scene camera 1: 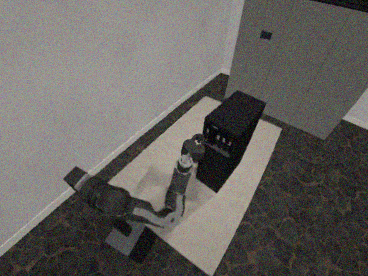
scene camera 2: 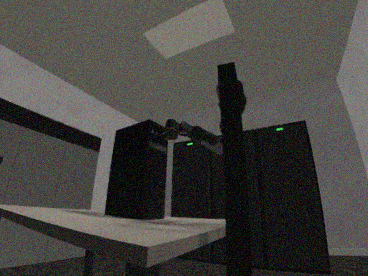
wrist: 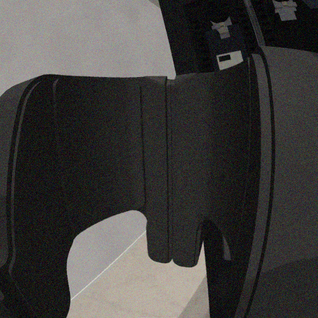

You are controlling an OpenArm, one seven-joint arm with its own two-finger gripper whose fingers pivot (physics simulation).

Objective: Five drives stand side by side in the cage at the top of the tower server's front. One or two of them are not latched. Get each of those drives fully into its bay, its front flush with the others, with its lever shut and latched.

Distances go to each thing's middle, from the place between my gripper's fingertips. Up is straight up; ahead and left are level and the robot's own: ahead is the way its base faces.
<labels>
Right now my hand is 180 mm above the black tower server (scene camera 2: 136,189), 170 mm short of it and 120 mm to the left of it.
</labels>
